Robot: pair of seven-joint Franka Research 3 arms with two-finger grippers.
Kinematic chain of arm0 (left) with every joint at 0, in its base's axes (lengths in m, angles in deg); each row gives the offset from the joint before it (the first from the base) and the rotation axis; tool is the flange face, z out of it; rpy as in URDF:
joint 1: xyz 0 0 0.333 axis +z
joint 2: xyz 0 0 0 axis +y
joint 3: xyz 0 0 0.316 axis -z
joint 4: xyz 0.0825 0 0 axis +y
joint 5: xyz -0.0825 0 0.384 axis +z
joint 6: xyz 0 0 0 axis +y
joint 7: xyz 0.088 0 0 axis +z
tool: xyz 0 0 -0.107 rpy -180 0 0
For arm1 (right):
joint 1: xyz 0 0 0.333 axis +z
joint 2: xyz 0 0 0 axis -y
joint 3: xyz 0 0 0.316 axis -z
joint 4: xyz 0.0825 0 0 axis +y
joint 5: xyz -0.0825 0 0.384 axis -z
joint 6: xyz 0 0 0 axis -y
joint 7: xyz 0.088 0 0 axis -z
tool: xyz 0 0 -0.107 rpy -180 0 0
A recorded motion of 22 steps. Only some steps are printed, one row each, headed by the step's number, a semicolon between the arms.
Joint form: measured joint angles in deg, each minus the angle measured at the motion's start. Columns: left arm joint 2, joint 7, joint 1, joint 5, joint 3, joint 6, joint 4; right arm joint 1, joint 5, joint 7, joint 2, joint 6, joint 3, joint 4.
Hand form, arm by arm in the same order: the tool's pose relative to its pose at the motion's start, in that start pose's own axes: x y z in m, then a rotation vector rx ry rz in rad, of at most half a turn. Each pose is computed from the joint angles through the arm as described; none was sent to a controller.
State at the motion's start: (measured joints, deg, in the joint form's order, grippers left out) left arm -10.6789 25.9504 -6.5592 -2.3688 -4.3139 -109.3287 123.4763; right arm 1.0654 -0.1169 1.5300 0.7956 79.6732 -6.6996 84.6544
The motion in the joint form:
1: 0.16 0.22 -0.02 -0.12 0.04 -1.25 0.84; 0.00 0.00 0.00 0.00 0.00 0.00 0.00
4: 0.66 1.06 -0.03 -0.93 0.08 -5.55 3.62; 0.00 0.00 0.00 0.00 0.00 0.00 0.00
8: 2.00 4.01 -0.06 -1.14 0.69 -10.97 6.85; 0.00 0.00 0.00 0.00 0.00 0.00 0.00
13: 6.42 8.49 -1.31 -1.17 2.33 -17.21 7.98; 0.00 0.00 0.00 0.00 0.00 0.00 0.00
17: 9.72 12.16 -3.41 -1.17 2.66 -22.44 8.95; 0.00 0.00 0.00 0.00 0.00 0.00 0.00
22: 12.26 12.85 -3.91 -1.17 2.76 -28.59 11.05; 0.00 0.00 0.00 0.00 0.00 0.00 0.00
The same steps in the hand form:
1: 0.0003 0.0005 0.0064 -0.0031 0.0033 -0.0043; 0.0000 0.0000 0.0000 0.0000 0.0000 0.0000
4: 0.0010 0.0010 0.0270 -0.0211 0.0143 -0.0263; 0.0000 0.0000 0.0000 0.0000 0.0000 0.0000
8: 0.0008 0.0052 0.0565 -0.0259 0.0279 -0.0732; 0.0000 0.0000 0.0000 0.0000 0.0000 0.0000
13: 0.0021 0.0315 0.0947 -0.0220 0.0415 -0.1072; 0.0000 0.0000 0.0000 0.0000 0.0000 0.0000
17: -0.0008 0.0521 0.1239 -0.0264 0.0565 -0.1327; 0.0000 0.0000 0.0000 0.0000 0.0000 0.0000
22: -0.0009 0.0552 0.1525 -0.0377 0.0805 -0.1377; 0.0000 0.0000 0.0000 0.0000 0.0000 0.0000

